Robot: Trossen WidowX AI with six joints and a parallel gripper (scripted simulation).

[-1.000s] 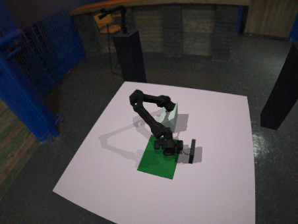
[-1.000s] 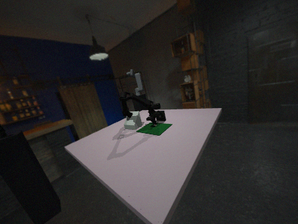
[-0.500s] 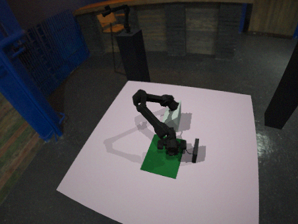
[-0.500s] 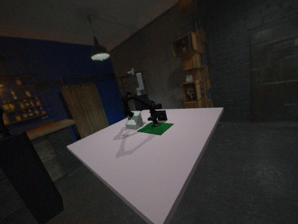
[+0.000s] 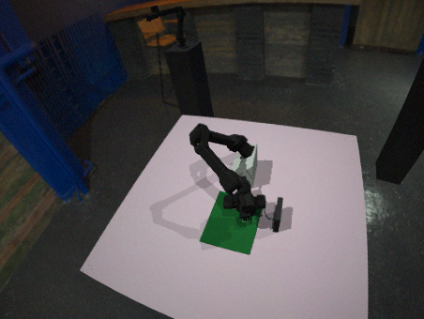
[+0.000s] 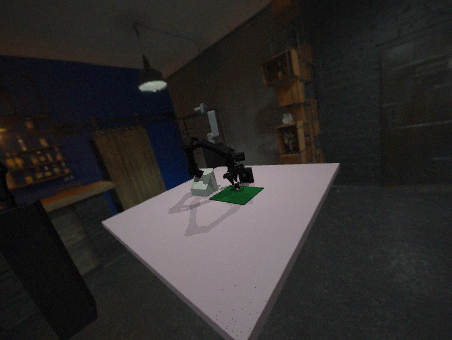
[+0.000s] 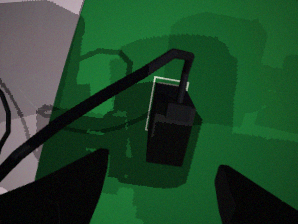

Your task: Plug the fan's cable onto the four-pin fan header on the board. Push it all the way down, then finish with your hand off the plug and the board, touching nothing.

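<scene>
Right now the fan plug is 2 cm below my gripper tip and 1 cm ahead of it. Round my gripper tip: green board (7 cm below, 5 cm to the right, 4 cm ahead); white four-pin fan header (5 cm below, 1 cm ahead); black fan (15 cm to the left, 3 cm behind, 1 cm above).
</scene>
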